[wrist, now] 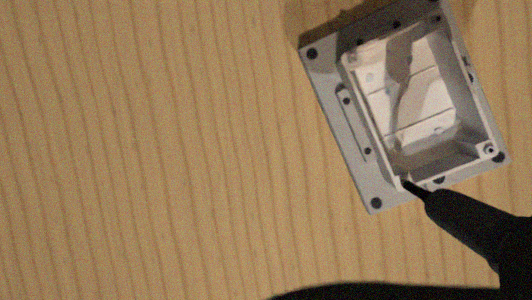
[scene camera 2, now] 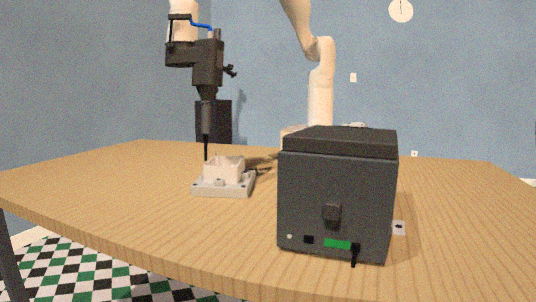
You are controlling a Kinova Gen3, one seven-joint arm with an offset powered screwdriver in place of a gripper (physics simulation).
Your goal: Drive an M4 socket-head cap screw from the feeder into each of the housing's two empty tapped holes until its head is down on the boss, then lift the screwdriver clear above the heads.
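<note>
The pale open-topped housing (scene camera 2: 227,171) (wrist: 440,95) sits on a light grey fixture plate (scene camera 2: 220,191) (wrist: 327,100). The black screwdriver (scene camera 2: 205,159) (wrist: 404,182) is upright in the scene view, its thin bit reaching down to the housing's left rear corner. In the wrist view the tip overlaps the lower-left corner boss and hides its hole. Contact and any screw at the tip cannot be made out. The lower-right corner boss (wrist: 489,149) shows a round ring with a dark centre. The dark box-shaped feeder (scene camera 2: 330,190) stands at the front right.
The wooden table (scene camera 2: 125,200) (wrist: 150,150) carries the plate and feeder. A small light tab (scene camera 2: 398,227) with a dark spot sticks out at the feeder's right side. The pale arm (scene camera 2: 320,95) rises behind the feeder. A black stand (scene camera 2: 222,120) shows behind the screwdriver.
</note>
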